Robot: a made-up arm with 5 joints.
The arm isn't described. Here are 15 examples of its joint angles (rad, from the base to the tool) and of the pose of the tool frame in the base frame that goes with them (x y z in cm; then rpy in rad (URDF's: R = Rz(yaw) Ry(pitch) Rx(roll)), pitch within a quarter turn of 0, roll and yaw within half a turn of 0).
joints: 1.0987 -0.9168 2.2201 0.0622 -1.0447
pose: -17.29 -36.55 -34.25 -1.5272 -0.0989 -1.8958
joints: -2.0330 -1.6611 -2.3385 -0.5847 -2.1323
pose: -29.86 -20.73 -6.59 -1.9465 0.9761 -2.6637
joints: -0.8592 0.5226 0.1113 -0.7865 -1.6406
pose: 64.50 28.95 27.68 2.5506 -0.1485 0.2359
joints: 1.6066 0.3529 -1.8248 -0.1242 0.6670
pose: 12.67 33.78 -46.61 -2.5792 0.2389 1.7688
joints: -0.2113 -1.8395 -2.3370 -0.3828 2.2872
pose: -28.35 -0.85 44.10 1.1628 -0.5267 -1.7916
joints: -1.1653 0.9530 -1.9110 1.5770 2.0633
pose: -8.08 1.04 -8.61 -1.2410 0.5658 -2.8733
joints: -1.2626 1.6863 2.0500 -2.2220 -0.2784
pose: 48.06 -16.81 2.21 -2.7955 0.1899 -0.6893
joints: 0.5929 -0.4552 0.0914 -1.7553 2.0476
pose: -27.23 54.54 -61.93 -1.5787 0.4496 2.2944
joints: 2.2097 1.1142 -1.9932 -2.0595 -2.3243
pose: 65.00 -35.90 -18.13 -1.9611 -0.0816 -0.4943
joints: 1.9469 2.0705 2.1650 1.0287 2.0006
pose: -13.36 -34.50 -32.02 -1.8887 0.4786 -2.3339
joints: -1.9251 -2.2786 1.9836 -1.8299 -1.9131
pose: -60.67 18.09 1.41 2.0701 0.6405 -3.1052
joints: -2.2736 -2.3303 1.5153 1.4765 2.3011
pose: 23.49 -17.31 40.98 -1.4222 -0.6270 -0.4798
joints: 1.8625 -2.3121 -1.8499 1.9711 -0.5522
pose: 10.04 -40.03 -27.47 0.1446 0.5989 -0.7457
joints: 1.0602 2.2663 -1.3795 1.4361 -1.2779
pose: -24.49 10.63 -32.87 -2.7391 0.4921 2.6504
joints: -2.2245 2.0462 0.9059 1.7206 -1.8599
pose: -23.29 -29.28 30.06 -1.3854 -0.3606 -2.6782
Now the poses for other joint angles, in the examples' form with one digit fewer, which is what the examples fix.
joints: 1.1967 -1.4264 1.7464 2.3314 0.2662
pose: 18.8 27.5 -18.6 2.929 -0.236 0.715
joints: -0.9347 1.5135 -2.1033 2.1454 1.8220
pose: -19.0 9.7 -17.7 -0.733 0.569 2.921
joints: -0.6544 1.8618 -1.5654 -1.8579 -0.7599
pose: 58.7 15.2 -5.6 -0.119 0.402 -0.049
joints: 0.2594 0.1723 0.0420 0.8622 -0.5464
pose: 35.1 0.3 3.6 0.381 -0.195 -1.024
